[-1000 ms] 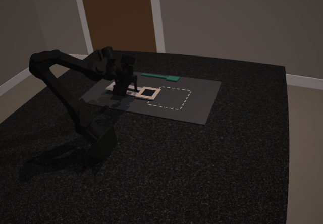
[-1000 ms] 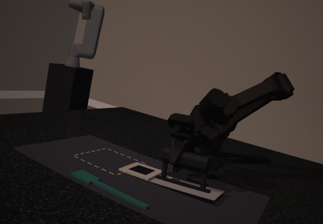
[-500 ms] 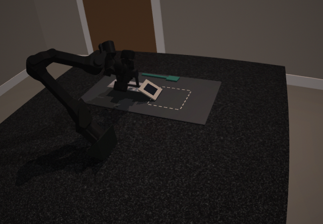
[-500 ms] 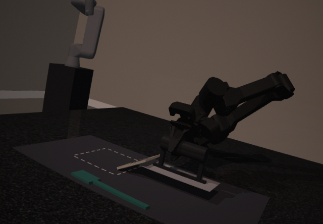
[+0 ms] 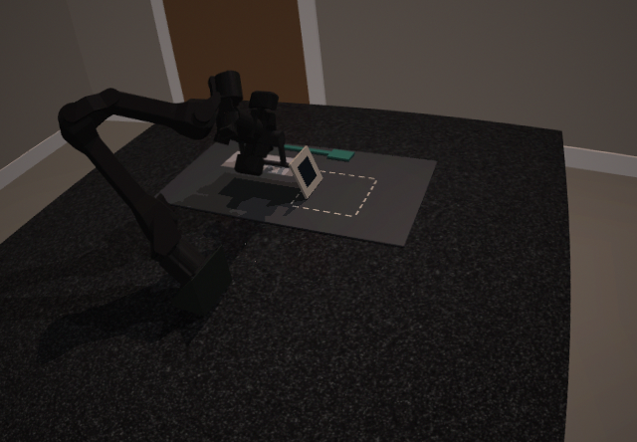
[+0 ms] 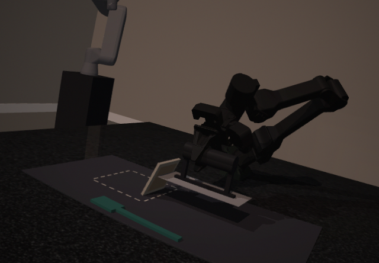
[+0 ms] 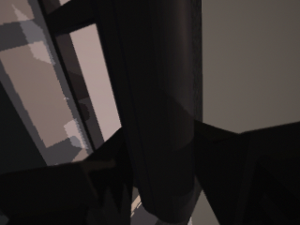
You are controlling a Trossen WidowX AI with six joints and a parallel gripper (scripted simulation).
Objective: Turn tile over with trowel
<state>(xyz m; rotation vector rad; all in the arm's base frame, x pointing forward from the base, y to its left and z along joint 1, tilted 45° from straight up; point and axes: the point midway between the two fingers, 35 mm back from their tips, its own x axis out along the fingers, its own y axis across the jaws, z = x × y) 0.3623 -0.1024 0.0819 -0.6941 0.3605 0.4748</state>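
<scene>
My gripper tip is now 40 mm past the cream tile, 80 mm to the left of it and 60 mm above it. From my gripper tip the other things lie so: mat 10 mm behind, 40 mm to the right, 120 mm below; then green trowel 130 mm ahead, 80 mm to the right, 100 mm below.
</scene>
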